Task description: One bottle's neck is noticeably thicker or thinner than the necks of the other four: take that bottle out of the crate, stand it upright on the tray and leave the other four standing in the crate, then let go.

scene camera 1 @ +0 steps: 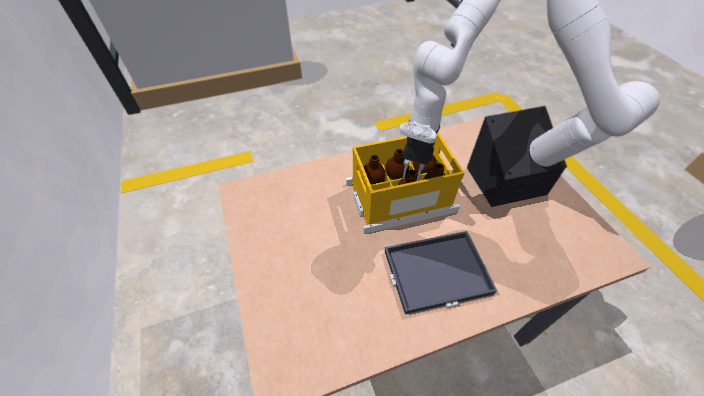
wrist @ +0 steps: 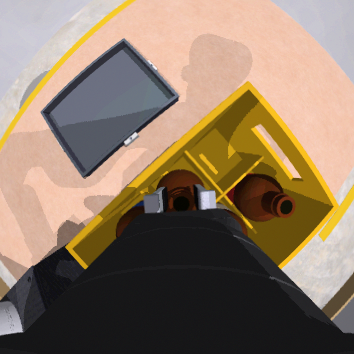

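Pixels of known places: gripper, fingertip midpoint: (scene camera 1: 411,178) (wrist: 180,194); arm's base, origin of the base link: (scene camera 1: 544,151) (wrist: 11,323).
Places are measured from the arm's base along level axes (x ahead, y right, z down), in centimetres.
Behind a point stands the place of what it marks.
The yellow crate (scene camera 1: 378,207) @(x 52.5, y -0.3, z 5.9 cm) (wrist: 201,129) @(x 47.7, y 0.1, z -0.8 cm) holds brown bottles. My gripper (scene camera 1: 412,176) @(x 41.3, y 3.6, z 1.4 cm) (wrist: 180,194) @(x 41.3, y 3.6, z 1.4 cm) is inside the crate's opening, shut on the neck of the middle bottle (scene camera 1: 411,173) @(x 41.3, y 3.9, z -0.2 cm) (wrist: 181,181) @(x 42.4, y 2.7, z 3.6 cm) in the row nearest the tray; that bottle is upright and still among the dividers. One bottle (scene camera 1: 374,171) @(x 49.6, y 11.2, z 3.6 cm) (wrist: 256,197) @(x 48.0, y 11.3, z 3.6 cm) stands at the crate's left end in the scene view, another (scene camera 1: 397,166) @(x 42.1, y 11.2, z 3.8 cm) at the back middle. Others (scene camera 1: 426,168) @(x 33.3, y 8.9, z 5.3 cm) (scene camera 1: 438,171) @(x 33.2, y 2.9, z 0.6 cm) are partly hidden by the gripper and crate wall. Neck thicknesses are hard to compare here. The dark tray (scene camera 1: 440,282) @(x 42.3, y -22.9, z 15.6 cm) (wrist: 115,100) @(x 43.9, y -18.5, z 15.5 cm) bears no bottle.
Pale rails (scene camera 1: 412,219) @(x 41.5, y -2.0, z 14.3 cm) run along the crate's foot. The crate's walls and yellow dividers (wrist: 240,179) @(x 48.8, y 8.9, z 6.6 cm) surround the fingers. A black box (scene camera 1: 510,165) @(x 11.9, y -1.1, z 0.9 cm) stands right of the crate beside the arm. The tray lies in front of the crate on the wooden table (scene camera 1: 280,260) @(x 82.6, y -2.5, z 16.1 cm).
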